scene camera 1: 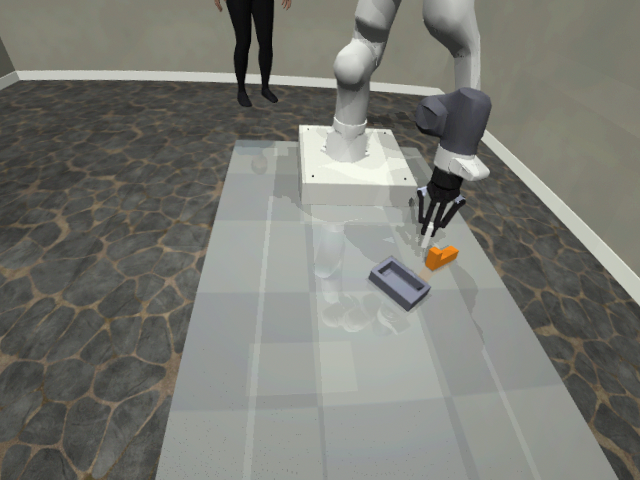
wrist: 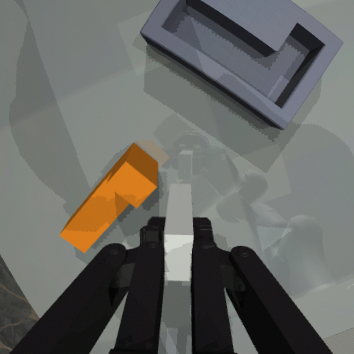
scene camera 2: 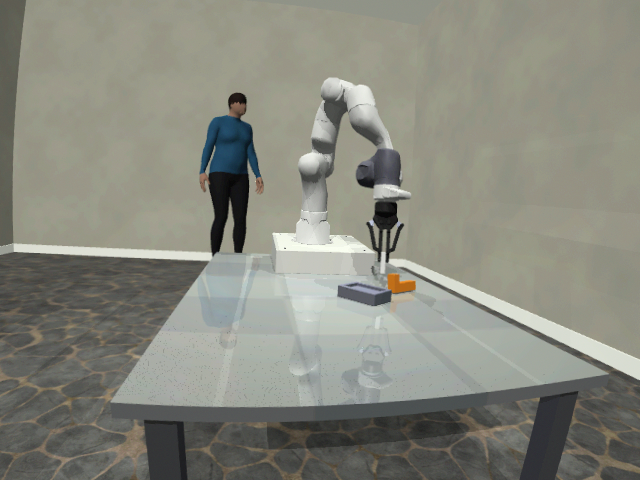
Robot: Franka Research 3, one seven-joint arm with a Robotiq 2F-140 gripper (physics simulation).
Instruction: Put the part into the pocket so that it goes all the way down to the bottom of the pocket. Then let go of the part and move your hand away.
In view: my gripper (scene camera 1: 423,244), an orange L-shaped part (wrist: 132,178) and a grey block with pocket (scene camera 1: 403,286).
My gripper is seen too in the wrist view (wrist: 179,201) and in scene camera 2 (scene camera 2: 382,273). The grey block with pocket also shows in the wrist view (wrist: 269,64).
